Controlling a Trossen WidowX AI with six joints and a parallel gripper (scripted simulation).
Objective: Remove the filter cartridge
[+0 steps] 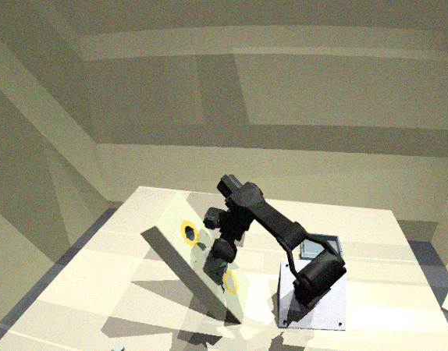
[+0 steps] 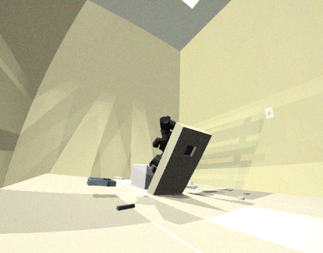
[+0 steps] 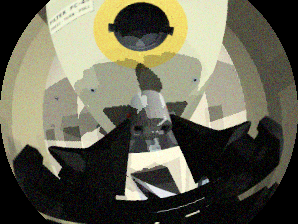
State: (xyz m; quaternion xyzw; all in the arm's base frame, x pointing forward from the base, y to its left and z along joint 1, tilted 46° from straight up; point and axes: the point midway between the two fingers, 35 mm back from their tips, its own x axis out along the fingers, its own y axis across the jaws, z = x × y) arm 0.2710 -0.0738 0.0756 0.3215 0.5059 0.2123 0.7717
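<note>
My gripper tip is now 40 mm short of the service panel and 30 mm above it. The rest, counted from my gripper tip: grey-blue tray 340 mm behind, 290 mm to the right, 180 mm below; round filter cartridge right at my gripper tip; small dark bar 160 mm ahead, 270 mm to the right, 180 mm below.
</note>
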